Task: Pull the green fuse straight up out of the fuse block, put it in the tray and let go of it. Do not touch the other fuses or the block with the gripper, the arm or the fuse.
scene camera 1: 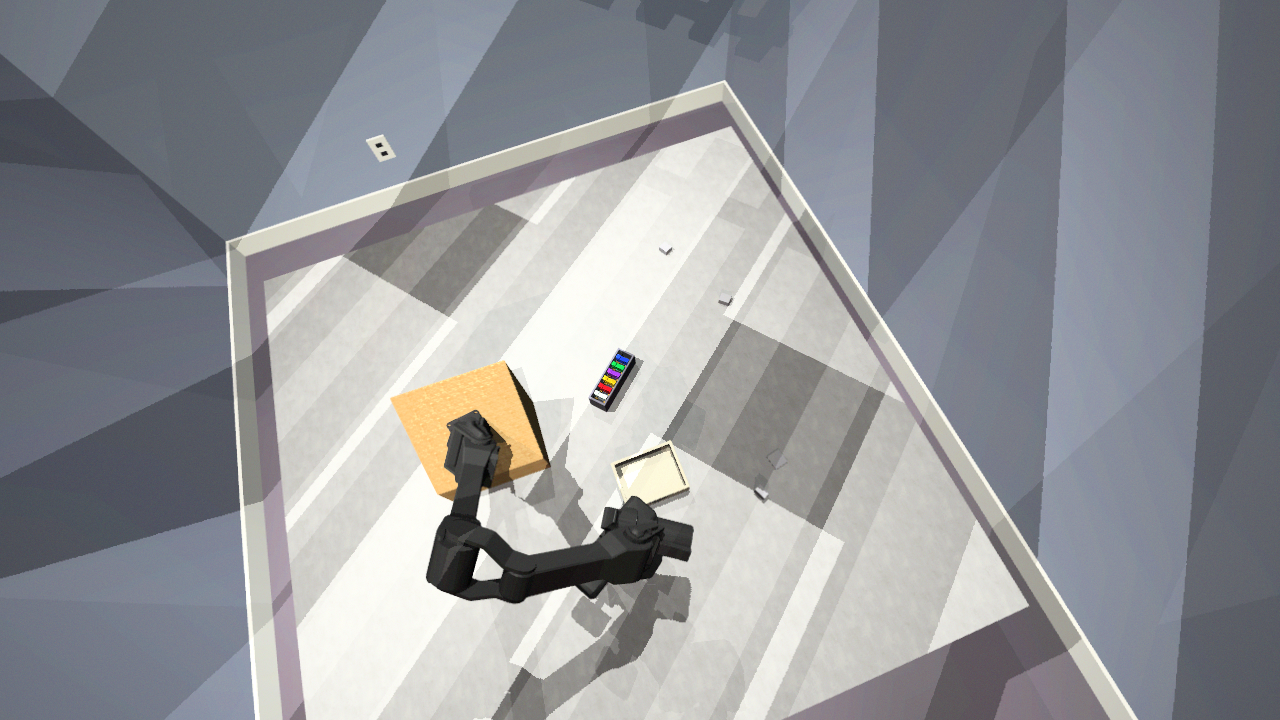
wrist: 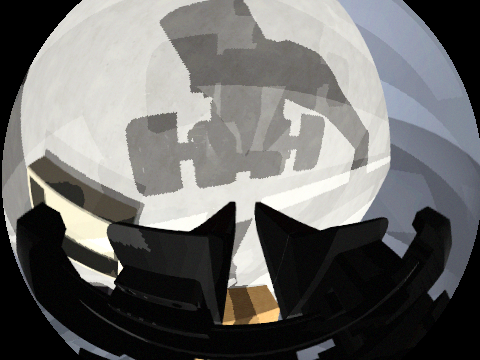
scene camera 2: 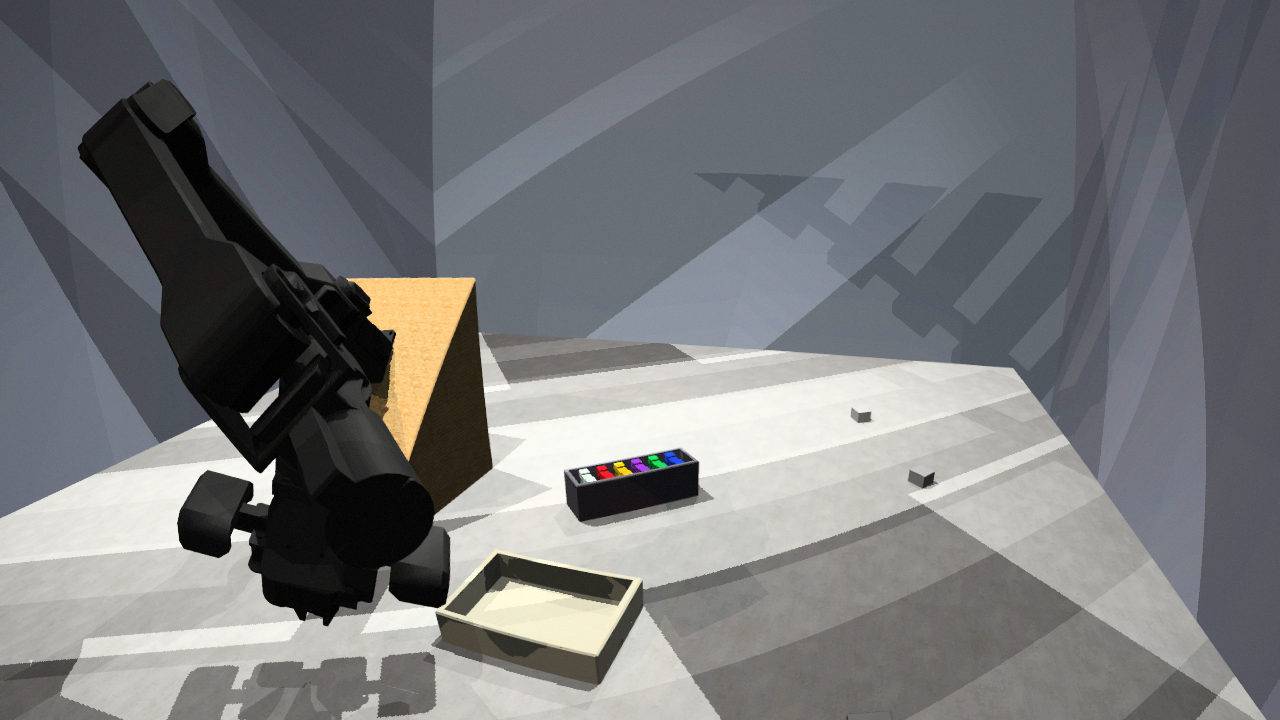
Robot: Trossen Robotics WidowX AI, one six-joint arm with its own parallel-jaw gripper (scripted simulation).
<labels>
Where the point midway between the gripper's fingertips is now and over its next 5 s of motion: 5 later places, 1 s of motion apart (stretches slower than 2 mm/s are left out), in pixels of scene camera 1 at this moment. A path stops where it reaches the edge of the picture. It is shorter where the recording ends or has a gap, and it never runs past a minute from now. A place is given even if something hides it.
My gripper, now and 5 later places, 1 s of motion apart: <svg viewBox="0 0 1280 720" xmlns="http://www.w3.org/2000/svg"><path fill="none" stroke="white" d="M604 556L619 367L618 361L619 365L617 364L617 362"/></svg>
</labels>
